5 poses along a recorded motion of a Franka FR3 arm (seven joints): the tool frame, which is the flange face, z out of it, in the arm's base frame.
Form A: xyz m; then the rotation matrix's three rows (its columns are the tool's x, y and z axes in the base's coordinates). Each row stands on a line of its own.
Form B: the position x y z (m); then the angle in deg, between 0 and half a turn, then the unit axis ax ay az. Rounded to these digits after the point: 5 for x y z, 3 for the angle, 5 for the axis.
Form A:
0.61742, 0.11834, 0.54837
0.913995, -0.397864, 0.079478
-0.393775, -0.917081, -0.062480
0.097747, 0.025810, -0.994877
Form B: 0.61742, 0.11834, 0.54837, 177.414, 0.97825, -0.20241, 0.04531
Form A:
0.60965, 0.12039, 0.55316
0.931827, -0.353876, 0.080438
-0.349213, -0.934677, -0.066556
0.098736, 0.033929, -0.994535
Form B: 0.60965, 0.12039, 0.55316, 177.070, 0.98280, -0.17897, 0.04561
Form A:
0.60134, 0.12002, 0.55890
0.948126, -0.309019, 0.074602
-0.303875, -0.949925, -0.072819
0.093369, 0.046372, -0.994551
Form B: 0.60134, 0.12002, 0.55890, 176.538, 0.98693, -0.15539, 0.04259
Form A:
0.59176, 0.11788, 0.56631
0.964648, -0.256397, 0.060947
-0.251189, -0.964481, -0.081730
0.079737, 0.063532, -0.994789
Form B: 0.59176, 0.11788, 0.56631, 175.797, 0.99111, -0.12821, 0.03553
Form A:
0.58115, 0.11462, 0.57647
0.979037, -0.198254, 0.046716
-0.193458, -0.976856, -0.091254
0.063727, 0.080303, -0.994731
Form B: 0.58115, 0.11462, 0.57647, 175.053, 0.99474, -0.09863, 0.02781
